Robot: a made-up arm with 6 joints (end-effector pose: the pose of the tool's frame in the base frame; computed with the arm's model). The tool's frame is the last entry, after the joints. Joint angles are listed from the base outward.
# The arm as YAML. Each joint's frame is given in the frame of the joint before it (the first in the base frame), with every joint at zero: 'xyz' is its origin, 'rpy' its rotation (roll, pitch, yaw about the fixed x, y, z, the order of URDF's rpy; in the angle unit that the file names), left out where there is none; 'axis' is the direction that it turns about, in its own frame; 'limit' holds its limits. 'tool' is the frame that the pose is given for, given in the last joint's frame.
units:
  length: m
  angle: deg
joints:
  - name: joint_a
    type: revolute
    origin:
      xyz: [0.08, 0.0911, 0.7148]
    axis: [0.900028, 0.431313, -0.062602]
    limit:
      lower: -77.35
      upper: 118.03
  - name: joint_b
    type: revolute
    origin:
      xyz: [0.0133, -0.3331, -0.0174]
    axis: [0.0, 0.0, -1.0]
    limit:
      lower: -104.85
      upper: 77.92
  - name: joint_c
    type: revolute
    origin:
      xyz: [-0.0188, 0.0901, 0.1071]
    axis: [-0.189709, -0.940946, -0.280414]
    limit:
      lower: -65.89
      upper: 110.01
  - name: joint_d
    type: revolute
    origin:
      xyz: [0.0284, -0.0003, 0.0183]
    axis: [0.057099, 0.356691, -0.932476]
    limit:
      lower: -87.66
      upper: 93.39
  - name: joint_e
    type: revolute
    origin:
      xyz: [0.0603, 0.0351, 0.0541]
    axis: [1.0, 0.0, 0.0]
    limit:
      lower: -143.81
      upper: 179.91
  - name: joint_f
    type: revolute
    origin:
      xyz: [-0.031, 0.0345, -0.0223]
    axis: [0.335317, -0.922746, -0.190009]
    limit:
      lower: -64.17
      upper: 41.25
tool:
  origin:
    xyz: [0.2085, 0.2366, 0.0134]
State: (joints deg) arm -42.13 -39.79 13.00 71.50 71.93 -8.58
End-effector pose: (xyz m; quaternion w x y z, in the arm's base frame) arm 0.2493 0.1267 1.2194 0.9173 0.3387 -0.1784 -0.1095
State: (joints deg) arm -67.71 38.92 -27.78 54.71 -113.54 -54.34
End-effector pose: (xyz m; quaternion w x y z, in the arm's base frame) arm -0.1965 -0.1044 0.9565 0.0027 0.4005 -0.6634 0.6320
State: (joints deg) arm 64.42 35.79 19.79 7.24 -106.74 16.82
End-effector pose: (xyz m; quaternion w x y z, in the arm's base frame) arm 0.1957 -0.0930 0.2261 0.7967 -0.4561 0.3965 0.0061
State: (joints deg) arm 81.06 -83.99 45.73 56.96 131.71 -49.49
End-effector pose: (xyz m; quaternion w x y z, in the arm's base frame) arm 0.1046 -0.5057 0.3706 0.3110 -0.9055 0.1975 -0.2106
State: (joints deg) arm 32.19 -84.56 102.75 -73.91 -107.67 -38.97
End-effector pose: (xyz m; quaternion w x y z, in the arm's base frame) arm 0.0102 -0.4139 0.9432 0.4707 -0.0886 -0.5085 -0.7156
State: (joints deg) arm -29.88 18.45 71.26 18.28 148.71 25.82
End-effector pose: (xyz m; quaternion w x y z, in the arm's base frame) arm -0.1569 -0.2017 1.1387 0.2605 0.7265 -0.4466 0.4526
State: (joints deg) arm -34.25 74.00 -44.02 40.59 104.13 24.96
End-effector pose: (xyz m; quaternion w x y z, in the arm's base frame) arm 0.0012 -0.4383 1.1143 0.1105 0.5476 -0.5341 -0.6346
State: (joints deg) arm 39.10 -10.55 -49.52 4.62 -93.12 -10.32
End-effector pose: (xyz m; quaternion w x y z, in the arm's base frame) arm -0.0170 0.0479 0.4122 0.7396 -0.4027 0.1881 0.5054
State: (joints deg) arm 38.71 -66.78 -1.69 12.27 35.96 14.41
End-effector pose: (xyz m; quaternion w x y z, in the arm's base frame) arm 0.0866 -0.0658 1.0269 0.7056 0.6232 0.1139 0.3174
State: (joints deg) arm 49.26 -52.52 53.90 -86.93 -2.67 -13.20
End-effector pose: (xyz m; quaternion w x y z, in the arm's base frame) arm -0.2697 0.0619 0.6401 0.5678 0.0082 -0.7140 0.4095
